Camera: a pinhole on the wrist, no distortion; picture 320 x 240 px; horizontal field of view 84.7 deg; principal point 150.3 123.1 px. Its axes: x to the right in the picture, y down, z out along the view. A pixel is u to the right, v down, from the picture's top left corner.
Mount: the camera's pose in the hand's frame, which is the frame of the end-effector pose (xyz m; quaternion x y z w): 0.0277 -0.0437 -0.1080 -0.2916 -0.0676 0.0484 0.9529
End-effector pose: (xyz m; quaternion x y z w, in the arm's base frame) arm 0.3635 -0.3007 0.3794 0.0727 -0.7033 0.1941 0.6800
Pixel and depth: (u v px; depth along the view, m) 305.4 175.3 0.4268
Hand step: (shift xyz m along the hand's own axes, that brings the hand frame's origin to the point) 0.3259 0.3451 0.2089
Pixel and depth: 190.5 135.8 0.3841
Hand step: 0.0527 0.2018 0.2005
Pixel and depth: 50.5 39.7 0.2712
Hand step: -0.1602 -0.0214 0.1715
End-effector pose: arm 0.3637 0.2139 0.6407 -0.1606 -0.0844 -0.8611 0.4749
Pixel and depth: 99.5 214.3 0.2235
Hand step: -0.0773 0.1664 0.0036
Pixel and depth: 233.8 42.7 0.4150
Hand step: 0.1672 0.0533 0.3594
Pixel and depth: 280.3 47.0 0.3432
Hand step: 0.2323 0.0555 0.2829
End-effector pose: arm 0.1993 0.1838 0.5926 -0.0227 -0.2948 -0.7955 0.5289
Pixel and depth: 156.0 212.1 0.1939
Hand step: -0.0017 0.1448 -0.0035
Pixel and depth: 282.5 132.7 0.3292
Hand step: 0.2196 0.1846 0.1770
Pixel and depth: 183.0 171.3 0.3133
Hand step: 0.0315 0.2070 0.1067
